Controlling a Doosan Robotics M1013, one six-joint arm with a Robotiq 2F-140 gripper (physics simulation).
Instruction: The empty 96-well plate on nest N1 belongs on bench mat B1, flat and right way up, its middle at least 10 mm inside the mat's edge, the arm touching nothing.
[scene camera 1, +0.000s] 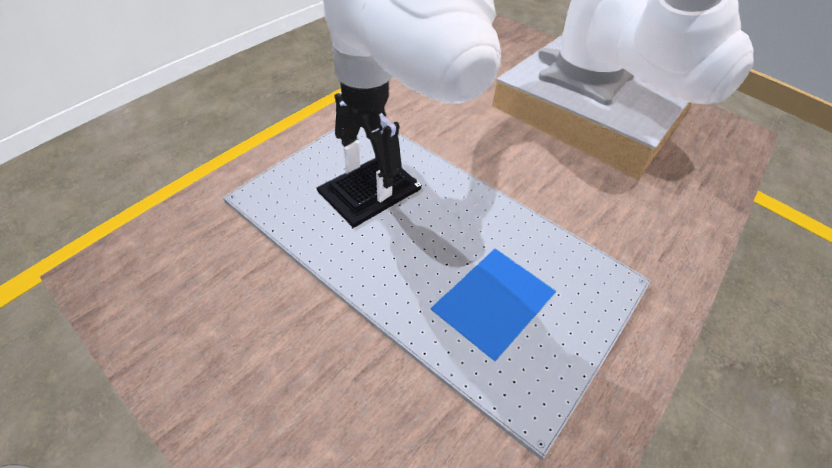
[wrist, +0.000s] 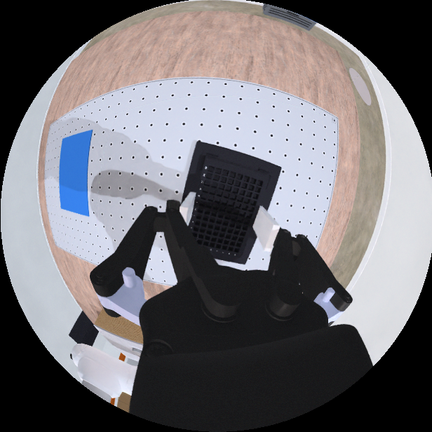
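Where they show: gripper, between the fingertips: (scene camera 1: 368, 185); arm's base, origin of its link: (scene camera 1: 586, 77).
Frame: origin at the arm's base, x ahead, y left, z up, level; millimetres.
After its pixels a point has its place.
The black 96-well plate (scene camera 1: 356, 187) @(x 609, y -178, z -45 mm) (wrist: 235, 192) sits flat, wells up, in the black nest N1 (scene camera 1: 354, 219) @(x 661, y -135, z -59 mm) (wrist: 272, 175). My gripper (scene camera 1: 367, 185) @(x 582, y -174, z -56 mm) (wrist: 224, 209) points down over it and is shut on the plate, with one pale fingertip against each long side. The exact contact at the pads is partly hidden by the fingers. The blue bench mat B1 (scene camera 1: 494, 314) @(x 657, y 160, z -69 mm) (wrist: 75, 175) lies flat, apart from the nest, with part of it in the arm's shadow.
The nest and mat are on a grey perforated board (scene camera 1: 325, 261) @(x 755, y -114, z -71 mm) (wrist: 225, 115) on a wood-look surface (scene camera 1: 244, 349) @(x 943, y -95, z -84 mm). The arm's base stands on a plinth (scene camera 1: 570, 130) @(x 160, y 46, z -47 mm) behind the board. The white arm (scene camera 1: 424, 46) @(x 677, y 6, z 321 mm) hangs above the board. A yellow line (scene camera 1: 174, 186) @(x 821, y -465, z -83 mm) runs along the floor at the left.
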